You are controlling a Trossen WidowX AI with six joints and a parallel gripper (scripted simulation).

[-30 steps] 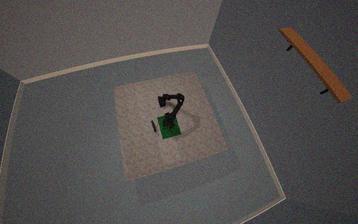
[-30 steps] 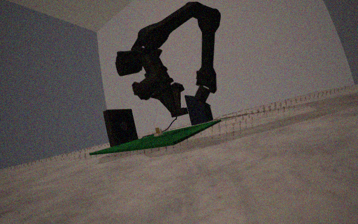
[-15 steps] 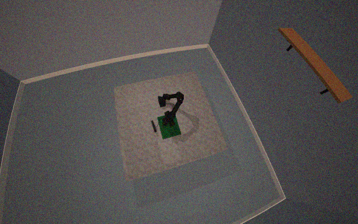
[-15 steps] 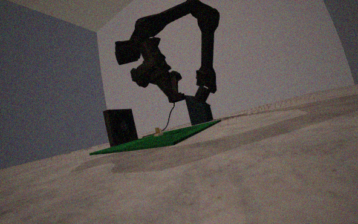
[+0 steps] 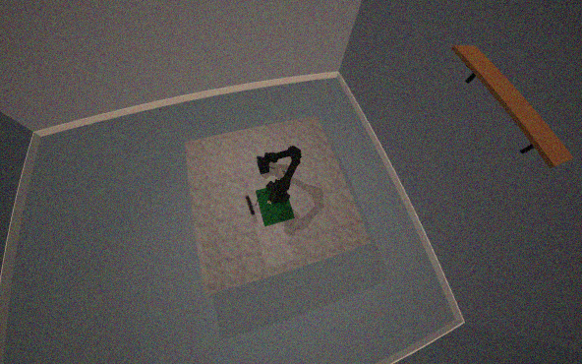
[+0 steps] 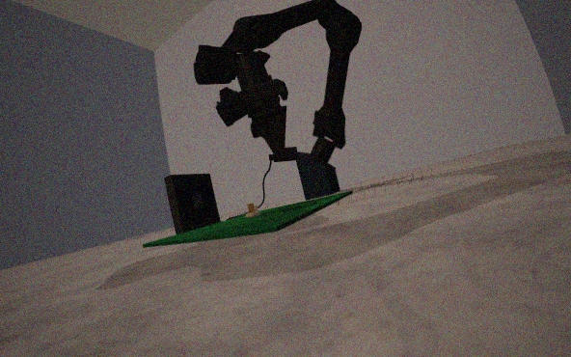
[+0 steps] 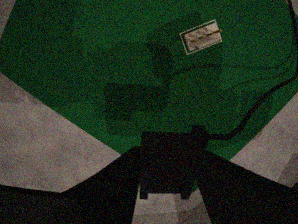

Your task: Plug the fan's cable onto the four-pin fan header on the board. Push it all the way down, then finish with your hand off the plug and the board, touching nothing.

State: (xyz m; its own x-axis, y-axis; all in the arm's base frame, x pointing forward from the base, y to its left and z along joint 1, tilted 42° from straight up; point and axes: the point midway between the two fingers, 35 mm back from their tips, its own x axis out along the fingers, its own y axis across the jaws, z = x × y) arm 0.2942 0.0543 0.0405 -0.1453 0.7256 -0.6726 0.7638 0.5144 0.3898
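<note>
My gripper tip is now 2 cm short of the four-pin fan header, 8 cm to the left of it and 9 cm above it. Round my gripper tip: fan plug 1 cm behind, 1 cm to the left; green board 4 cm ahead, 4 cm to the right, 11 cm below; black fan 4 cm ahead, 22 cm to the right, 3 cm below.
</note>
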